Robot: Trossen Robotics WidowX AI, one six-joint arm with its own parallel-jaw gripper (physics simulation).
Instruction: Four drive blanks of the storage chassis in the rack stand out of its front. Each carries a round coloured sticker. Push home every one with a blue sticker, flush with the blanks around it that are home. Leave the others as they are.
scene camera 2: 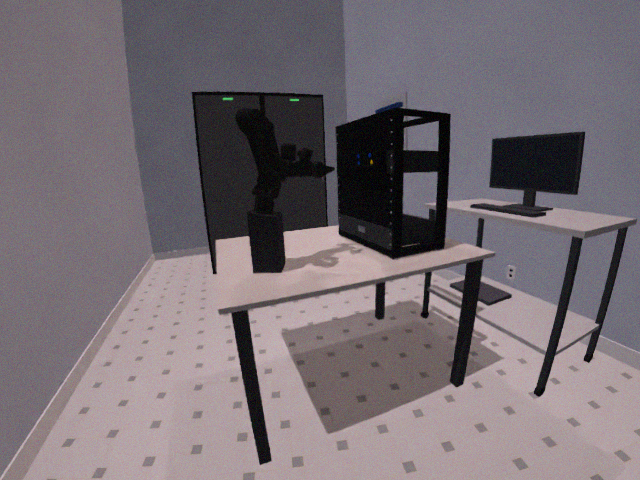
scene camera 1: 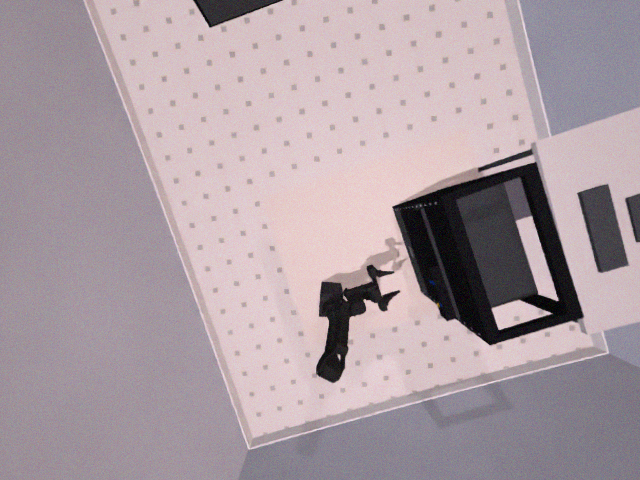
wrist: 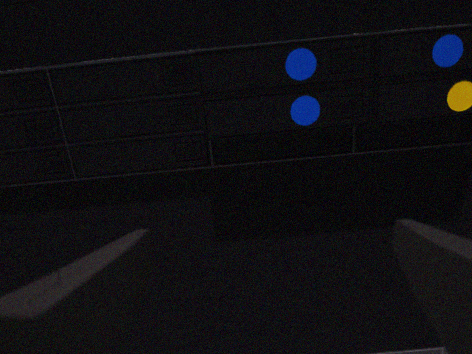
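The black rack [scene camera 1: 546,232] [scene camera 2: 443,186] holds the dark storage chassis [wrist: 135,117]. In the wrist view, two blue stickers sit one above the other, an upper one [wrist: 301,64] [scene camera 2: 358,155] and a lower one [wrist: 305,110] [scene camera 2: 358,162]. Farther right are a third blue sticker [wrist: 447,50] [scene camera 2: 369,155] and, below it, a yellow sticker [wrist: 460,96] [scene camera 2: 371,162] [scene camera 1: 438,305]. The blanks are very dark, so how far each stands out is hard to tell. My gripper [scene camera 1: 396,282] [scene camera 2: 332,168] [wrist: 271,237] is open and empty, in front of the rack, apart from it, its tips below the stickers in the wrist view.
The rack stands on the table [scene camera 2: 310,284], with the arm's base block [scene camera 2: 266,242] [scene camera 1: 330,298] in front of it. A second table [scene camera 2: 573,219] with a monitor [scene camera 2: 537,164] and keyboard [scene camera 2: 506,209] stands beyond the rack. A dark cabinet [scene camera 2: 305,196] stands behind.
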